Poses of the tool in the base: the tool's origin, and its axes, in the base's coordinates. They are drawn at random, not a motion.
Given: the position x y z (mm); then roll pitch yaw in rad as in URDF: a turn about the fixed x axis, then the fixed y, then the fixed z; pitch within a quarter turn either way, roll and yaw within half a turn.
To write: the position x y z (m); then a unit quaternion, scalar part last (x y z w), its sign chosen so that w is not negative. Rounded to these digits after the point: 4 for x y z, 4 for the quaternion.
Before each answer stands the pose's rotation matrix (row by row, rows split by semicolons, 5 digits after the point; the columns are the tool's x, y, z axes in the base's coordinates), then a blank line. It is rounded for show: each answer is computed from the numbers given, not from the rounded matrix.
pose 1, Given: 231.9, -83.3, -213.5, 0.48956, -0.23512, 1.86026
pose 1, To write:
-0.27758 -0.81455 0.50936; 0.93203 -0.35690 -0.06282; 0.23296 0.45730 0.85826

0.2319, -0.0833, -0.2135, 0.2351, 0.1249, 0.7894, 0.5531
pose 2, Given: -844.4, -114.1, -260.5, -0.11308, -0.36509, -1.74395
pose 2, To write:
-0.16093 0.97181 0.17227; -0.92012 -0.21087 0.33001; 0.35703 -0.10540 0.92813

-0.8444, -0.1141, -0.2605, -0.1745, -0.0741, -0.7583, 0.6238
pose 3, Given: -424.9, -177.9, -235.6, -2.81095, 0.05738, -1.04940
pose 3, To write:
0.49727 -0.82943 0.25450; -0.86570 -0.45497 0.20874; -0.05735 -0.32412 -0.94428

-0.4249, -0.1779, -0.2356, -0.8510, 0.4980, -0.0579, 0.1565
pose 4, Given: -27.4, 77.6, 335.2, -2.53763, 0.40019, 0.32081
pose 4, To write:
0.87400 0.04958 -0.48339; 0.29042 -0.85087 0.43782; -0.38959 -0.52304 -0.75806

-0.0274, 0.0776, 0.3352, -0.9331, -0.0911, 0.2339, 0.2574
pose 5, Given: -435.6, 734.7, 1.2, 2.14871, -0.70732, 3.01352
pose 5, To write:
-0.75388 0.60959 -0.24508; 0.09708 0.47229 0.87608; 0.64980 0.63667 -0.41523

-0.4356, 0.7347, 0.0012, -0.2174, -0.8126, -0.4654, 0.2753
